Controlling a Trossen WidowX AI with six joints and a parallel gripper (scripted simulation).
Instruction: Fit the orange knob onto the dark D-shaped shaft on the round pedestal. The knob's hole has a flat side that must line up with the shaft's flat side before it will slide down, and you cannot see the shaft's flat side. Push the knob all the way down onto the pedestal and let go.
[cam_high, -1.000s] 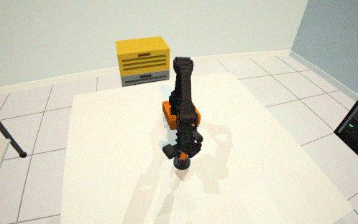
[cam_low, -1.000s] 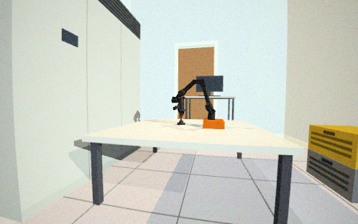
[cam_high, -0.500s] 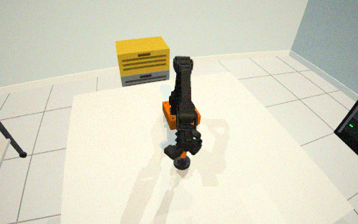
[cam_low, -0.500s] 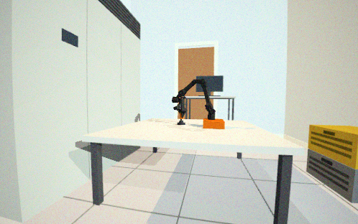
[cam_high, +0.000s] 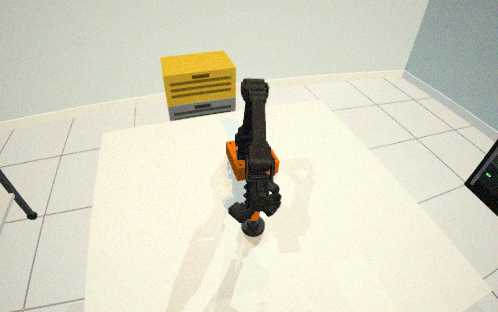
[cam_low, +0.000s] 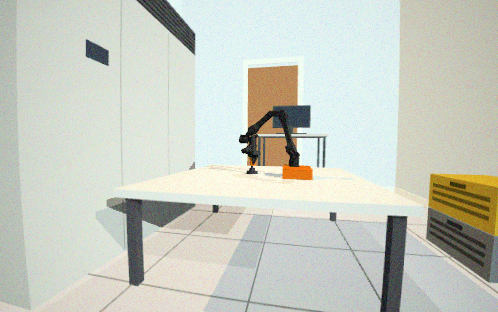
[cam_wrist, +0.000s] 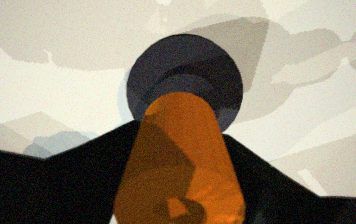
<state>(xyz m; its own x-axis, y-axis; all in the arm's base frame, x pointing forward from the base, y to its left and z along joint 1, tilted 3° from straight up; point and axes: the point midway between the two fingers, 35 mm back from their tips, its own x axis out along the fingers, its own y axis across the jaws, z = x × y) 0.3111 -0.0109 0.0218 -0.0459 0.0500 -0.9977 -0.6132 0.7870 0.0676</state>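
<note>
My gripper tip is 2 cm below the orange knob. Also, from my gripper tip: round pedestal: 4 cm below.
</note>
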